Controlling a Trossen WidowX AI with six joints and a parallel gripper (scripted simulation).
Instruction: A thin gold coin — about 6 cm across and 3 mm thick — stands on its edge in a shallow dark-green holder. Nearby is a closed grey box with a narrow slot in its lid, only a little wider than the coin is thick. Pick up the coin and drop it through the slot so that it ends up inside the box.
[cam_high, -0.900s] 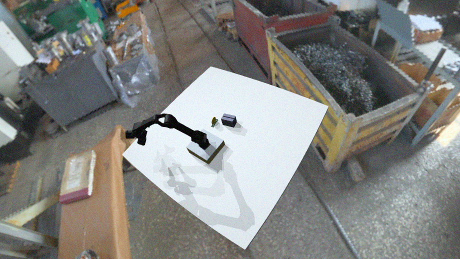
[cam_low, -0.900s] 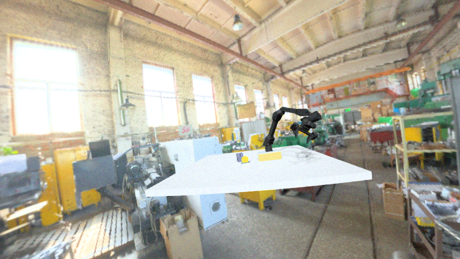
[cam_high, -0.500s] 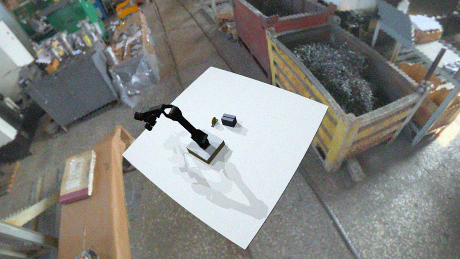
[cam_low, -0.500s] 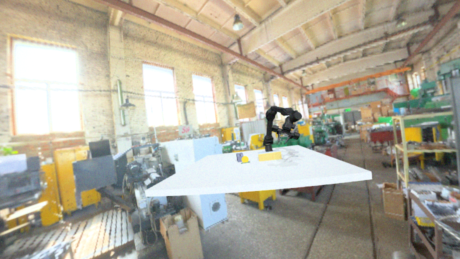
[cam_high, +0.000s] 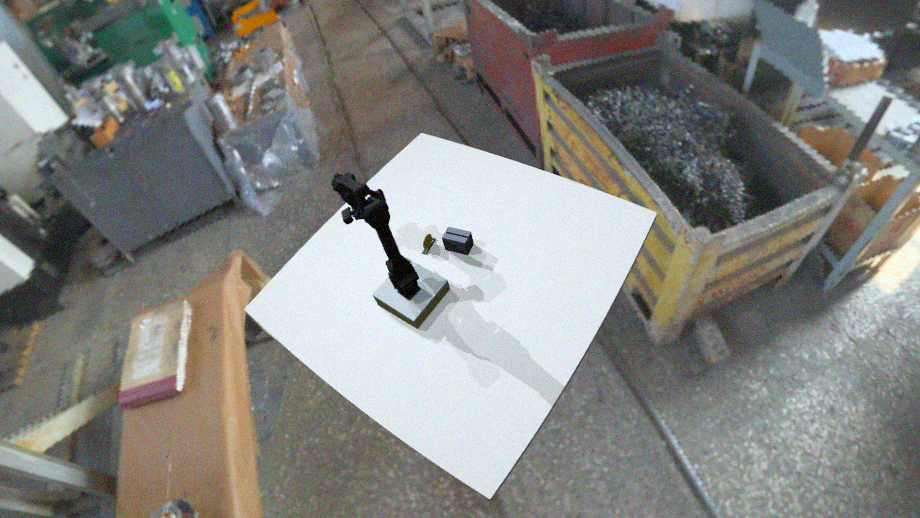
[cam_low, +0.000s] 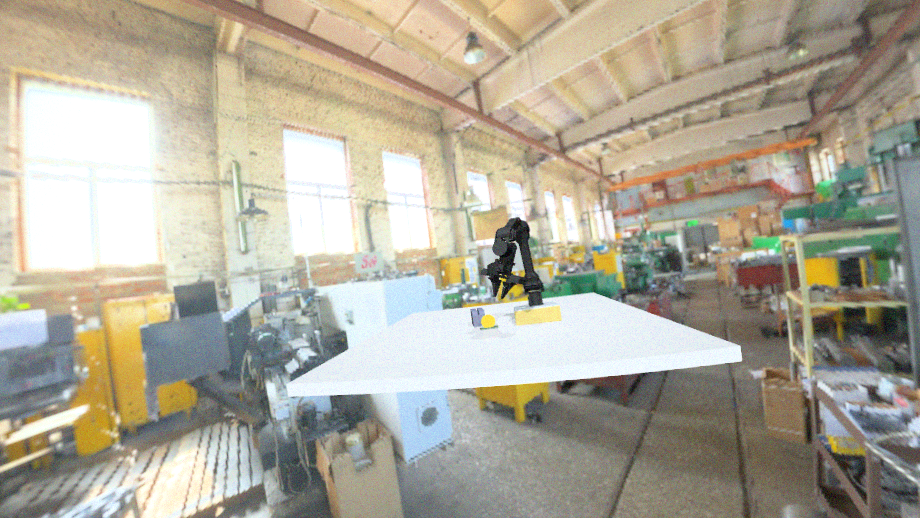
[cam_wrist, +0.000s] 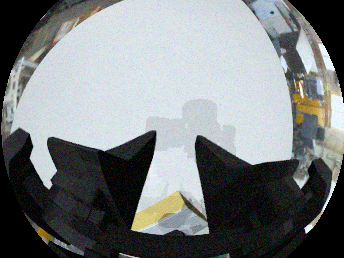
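Now: the gold coin 19 cm to the right of my gripper tip, 13 cm below it and 8 cm ahead of it.
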